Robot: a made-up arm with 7 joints.
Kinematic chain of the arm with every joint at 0, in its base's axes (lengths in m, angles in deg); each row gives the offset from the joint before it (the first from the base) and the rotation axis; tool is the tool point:
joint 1: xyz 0 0 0.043 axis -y
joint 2: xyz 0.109 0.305 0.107 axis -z
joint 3: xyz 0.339 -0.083 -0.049 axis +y
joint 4: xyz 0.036 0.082 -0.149 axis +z
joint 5: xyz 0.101 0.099 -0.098 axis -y
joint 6: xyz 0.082 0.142 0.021 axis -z
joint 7: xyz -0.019 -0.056 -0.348 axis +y
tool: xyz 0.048 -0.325 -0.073
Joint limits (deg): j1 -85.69..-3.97 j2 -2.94..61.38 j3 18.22..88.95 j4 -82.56..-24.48 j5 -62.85..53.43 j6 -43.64..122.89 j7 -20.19..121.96
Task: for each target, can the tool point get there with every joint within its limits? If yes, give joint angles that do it. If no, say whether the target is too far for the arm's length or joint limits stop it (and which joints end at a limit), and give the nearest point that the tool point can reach.
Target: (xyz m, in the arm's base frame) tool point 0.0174 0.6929 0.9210
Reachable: no: joint limits stop it (at a limit: joint 1, joint 2, joint 3, joint 4, joint 6) | nearest point -0.0449 0.4413 0.4466 | short by 0.541 m
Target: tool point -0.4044 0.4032 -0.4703
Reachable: yes | joints -63.65 26.12 24.95 -53.14 10.20 60.89 75.14
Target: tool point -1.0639 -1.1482 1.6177
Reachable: no: too far | nearest point -0.3909 -0.2869 0.2792 | short by 1.728 m
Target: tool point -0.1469 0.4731 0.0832
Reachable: yes | joints -27.90 47.95 72.04 -29.43 -41.89 -8.89 36.72
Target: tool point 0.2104 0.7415 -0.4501
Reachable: yes | joints -34.73 5.41 24.39 -66.32 -44.70 93.37 14.47
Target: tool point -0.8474 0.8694 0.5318
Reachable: no: joint limits stop it (at a limit: joint 1, joint 2, joint 4, joint 6) | nearest point -0.5047 0.6337 0.1904 | short by 0.538 m
